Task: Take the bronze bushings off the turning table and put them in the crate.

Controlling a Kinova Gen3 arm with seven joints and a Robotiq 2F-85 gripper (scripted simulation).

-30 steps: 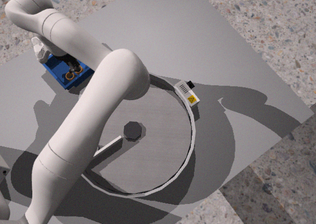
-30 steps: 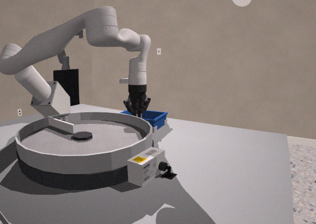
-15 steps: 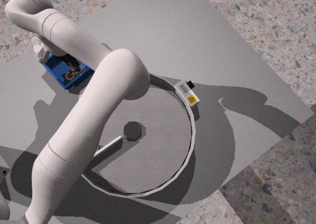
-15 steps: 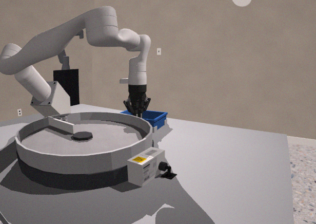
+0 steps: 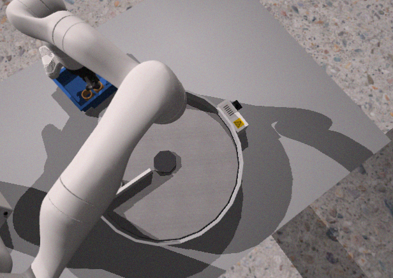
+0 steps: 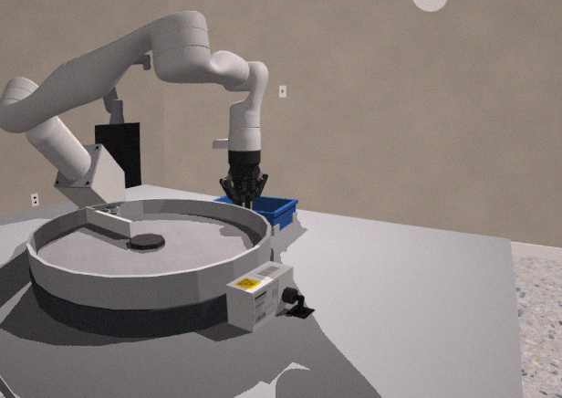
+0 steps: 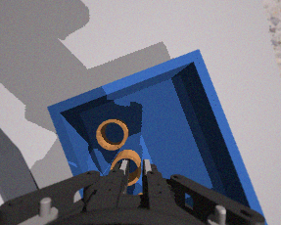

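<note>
My gripper is now 2 cm to the right of the blue crate and 1 cm above it. The rest, counted from my hand: round turning table: 34 cm to the right, 1 cm ahead, 1 cm above.
</note>
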